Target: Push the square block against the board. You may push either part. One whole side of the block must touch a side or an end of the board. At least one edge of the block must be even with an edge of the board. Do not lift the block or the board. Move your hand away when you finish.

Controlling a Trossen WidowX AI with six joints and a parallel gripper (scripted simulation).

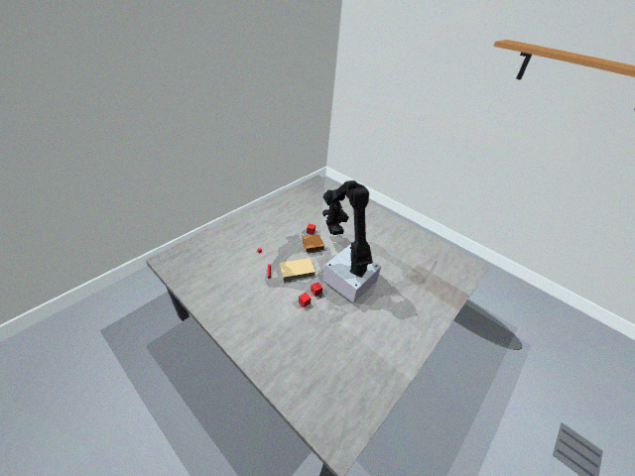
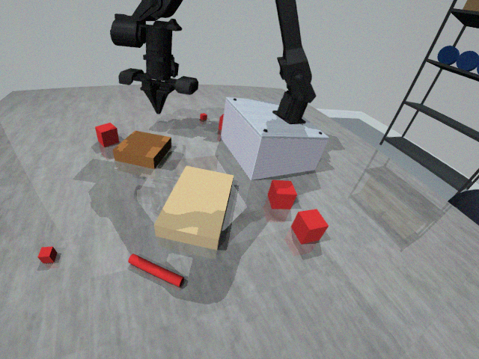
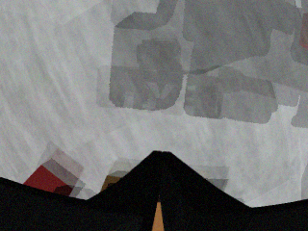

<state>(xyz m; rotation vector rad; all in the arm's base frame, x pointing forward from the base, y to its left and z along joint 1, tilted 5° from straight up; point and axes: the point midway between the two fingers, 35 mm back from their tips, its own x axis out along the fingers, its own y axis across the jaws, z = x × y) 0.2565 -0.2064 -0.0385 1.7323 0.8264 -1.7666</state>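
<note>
Right now my gripper tip is 8 cm to the right of the square block, 7 cm short of it and 5 cm above it. Also, from my gripper tip: board (29 cm to the left, 5 cm below, 3 cm ahead); red rod (38 cm to the left, 14 cm ahead, 5 cm below).
</note>
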